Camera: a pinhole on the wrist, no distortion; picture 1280 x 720 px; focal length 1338.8 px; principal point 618.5 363.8 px. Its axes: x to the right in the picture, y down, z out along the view. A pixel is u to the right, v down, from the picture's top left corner.
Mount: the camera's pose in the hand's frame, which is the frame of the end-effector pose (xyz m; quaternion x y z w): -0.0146 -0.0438 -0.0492 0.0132 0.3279 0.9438 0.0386
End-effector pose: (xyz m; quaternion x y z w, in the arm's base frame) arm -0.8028 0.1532 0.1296 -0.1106 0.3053 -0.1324 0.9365
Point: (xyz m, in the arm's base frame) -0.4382 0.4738 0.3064
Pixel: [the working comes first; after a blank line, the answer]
In the camera's frame: -0.0719 -0.0102 0.5795

452.5 340.3
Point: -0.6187 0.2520 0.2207
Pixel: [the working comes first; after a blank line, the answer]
In the camera's frame: -0.0655 0.0341 0.2843

310.3 524.3
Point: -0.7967 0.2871 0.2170
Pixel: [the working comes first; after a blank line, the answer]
In the camera's frame: 0.0819 -0.0234 0.1953

1179.8 203.7
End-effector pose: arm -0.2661 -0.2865 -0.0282 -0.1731 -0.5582 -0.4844 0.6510
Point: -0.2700 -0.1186 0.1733
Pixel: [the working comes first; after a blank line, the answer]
In the camera's frame: -0.1065 0.0001 0.3107

159.5 364.4
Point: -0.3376 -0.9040 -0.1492
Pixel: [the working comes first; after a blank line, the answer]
In the camera's frame: -0.2104 -0.0046 -0.5347

behind the camera
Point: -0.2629 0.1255 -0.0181
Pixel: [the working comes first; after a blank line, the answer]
In the camera's frame: 0.1761 0.0467 0.4300

1166.7 509.1
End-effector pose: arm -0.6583 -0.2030 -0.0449 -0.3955 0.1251 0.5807 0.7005
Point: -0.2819 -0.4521 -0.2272
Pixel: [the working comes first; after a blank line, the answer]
In the camera's frame: -0.0813 -0.0434 -0.4137

behind the camera
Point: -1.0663 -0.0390 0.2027
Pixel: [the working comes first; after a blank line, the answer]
In the camera's frame: 0.1706 0.0356 0.5355

1044.9 452.9
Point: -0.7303 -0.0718 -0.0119
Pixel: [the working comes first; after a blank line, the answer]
In the camera's frame: -0.0581 0.0329 0.2073

243.2 576.0
